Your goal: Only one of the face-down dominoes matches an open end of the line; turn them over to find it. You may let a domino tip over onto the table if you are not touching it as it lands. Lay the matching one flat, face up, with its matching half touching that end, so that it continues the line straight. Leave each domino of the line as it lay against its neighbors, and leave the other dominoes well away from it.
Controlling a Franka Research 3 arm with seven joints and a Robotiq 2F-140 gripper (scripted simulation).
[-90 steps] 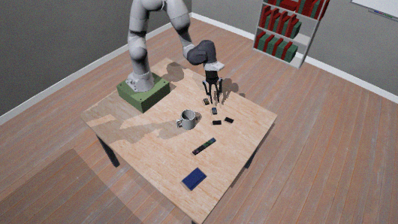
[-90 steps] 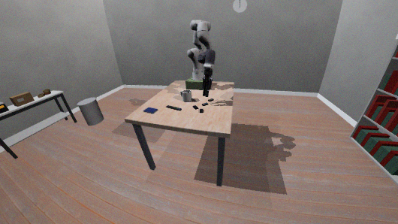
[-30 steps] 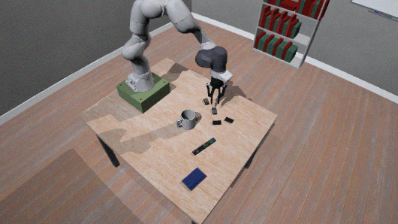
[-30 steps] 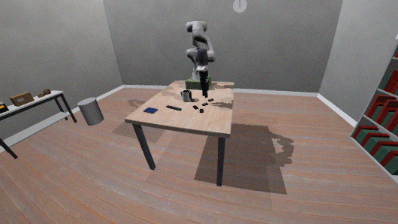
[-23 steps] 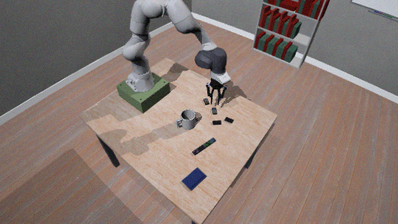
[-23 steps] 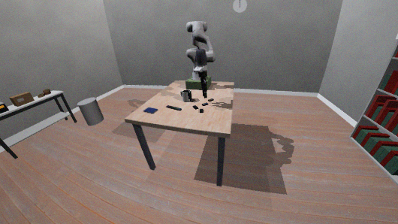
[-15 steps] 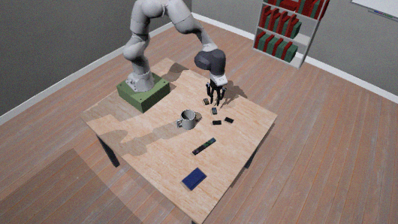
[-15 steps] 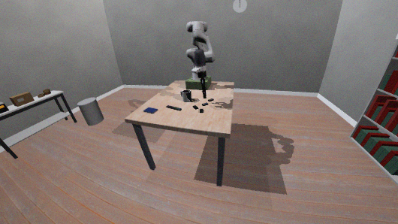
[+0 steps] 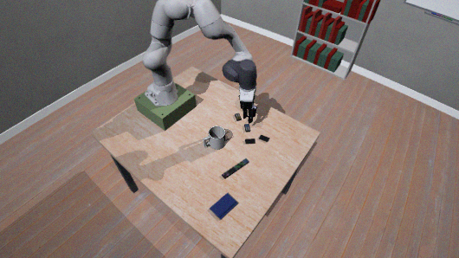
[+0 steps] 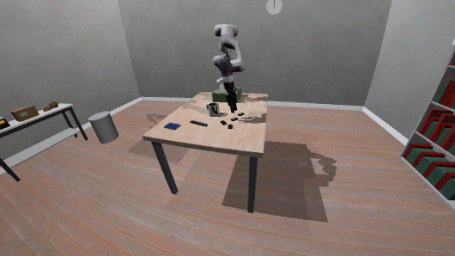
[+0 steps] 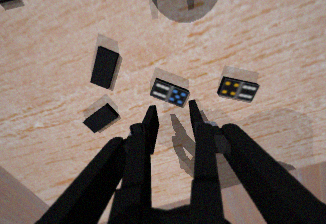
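My gripper is now 100 mm above the black domino. The rest, counted from my hand: blue book: 200 mm ahead, 480 mm to the right, 100 mm below; grey mug: 70 mm behind, 200 mm to the right, 60 mm below.
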